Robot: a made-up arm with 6 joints. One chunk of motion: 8 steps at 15 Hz.
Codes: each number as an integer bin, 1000 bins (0 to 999) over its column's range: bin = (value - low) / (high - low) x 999, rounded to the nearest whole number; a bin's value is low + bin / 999 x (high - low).
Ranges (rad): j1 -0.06..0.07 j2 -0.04..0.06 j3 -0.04..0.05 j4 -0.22..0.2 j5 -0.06..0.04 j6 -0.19..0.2
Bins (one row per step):
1: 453 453 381 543 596 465
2: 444 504 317 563 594 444
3: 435 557 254 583 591 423
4: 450 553 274 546 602 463
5: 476 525 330 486 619 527
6: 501 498 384 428 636 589
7: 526 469 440 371 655 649
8: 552 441 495 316 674 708
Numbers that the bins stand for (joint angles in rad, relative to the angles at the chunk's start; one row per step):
1: -0.0011 0.0053 -0.0057 0.0083 -0.0003 -0.0085
2: -0.0022 0.0105 -0.0114 0.0167 -0.0005 -0.0167
3: -0.0034 0.0158 -0.0171 0.0251 -0.0008 -0.0249
4: -0.0014 0.0154 -0.0153 0.0095 0.0003 -0.0092
5: 0.0019 0.0126 -0.0103 -0.0157 0.0020 0.0157
6: 0.0052 0.0098 -0.0054 -0.0401 0.0037 0.0399
7: 0.0084 0.0069 -0.0004 -0.0640 0.0056 0.0634
8: 0.0118 0.0041 0.0046 -0.0871 0.0075 0.0864

